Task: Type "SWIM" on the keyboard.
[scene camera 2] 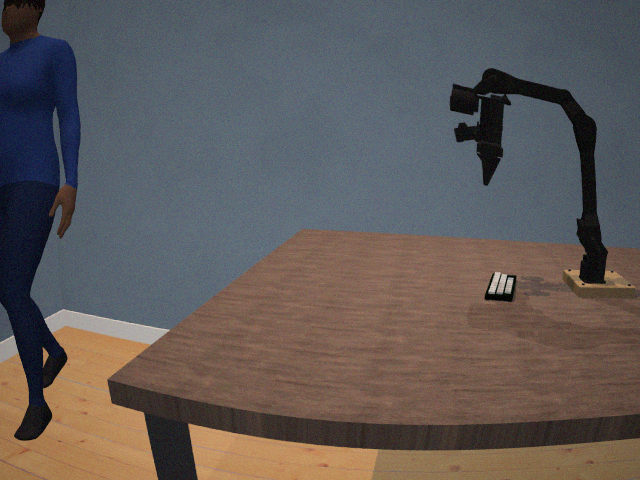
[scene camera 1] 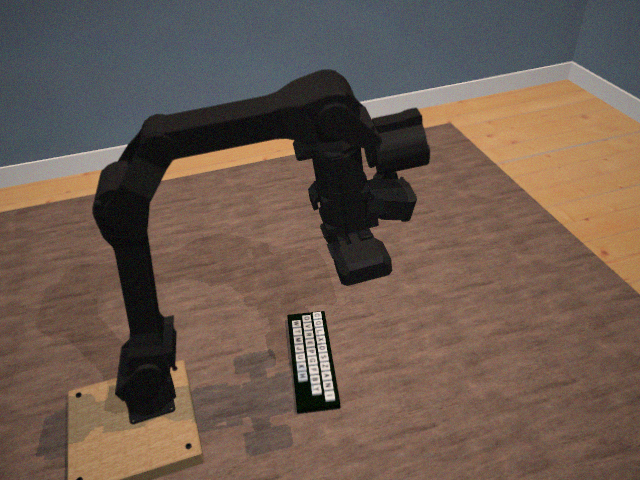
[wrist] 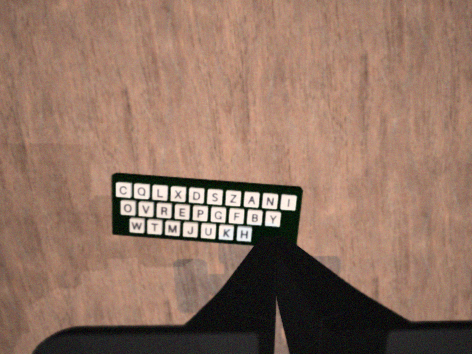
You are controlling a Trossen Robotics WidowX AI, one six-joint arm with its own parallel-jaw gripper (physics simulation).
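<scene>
The keyboard is a small black board with white letter keys in three rows. In the wrist view the S key is in the top row between D and Z. The I key ends that row at the right. The W key starts the bottom row at the left, and the M key is in the same row between T and J. My gripper is shut and empty, points down and hangs high above the table. Its tips overlap the keyboard's lower right edge in the wrist view.
The keyboard lies on the brown wooden table. The arm stands on a light wooden base beside it. The arm's shadow falls near the keyboard. A person in blue stands at the far left in scene camera 2.
</scene>
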